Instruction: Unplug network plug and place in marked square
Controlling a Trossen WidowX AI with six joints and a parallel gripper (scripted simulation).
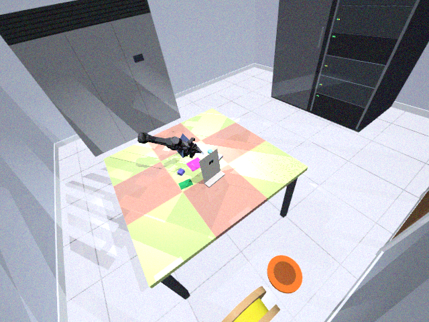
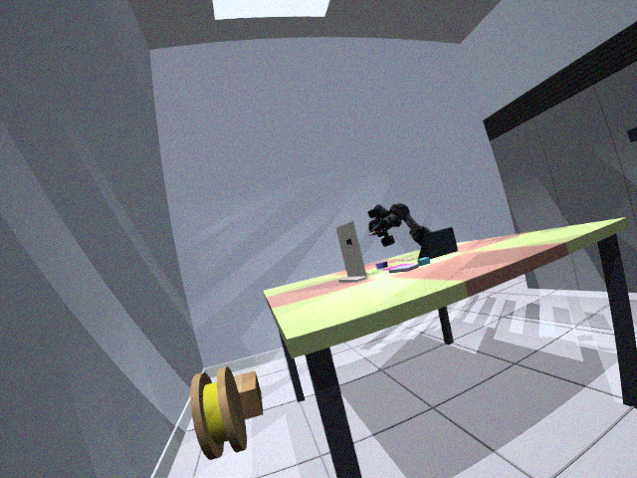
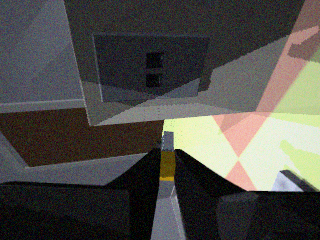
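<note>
Right now the magenta square is 10 cm behind my gripper tip, 4 cm to the right of it and 18 cm below it. Round my gripper tip: green flat piece: 4 cm ahead, 20 cm to the right, 18 cm below; then grey upright panel: 13 cm ahead, 1 cm to the left, 7 cm below.
</note>
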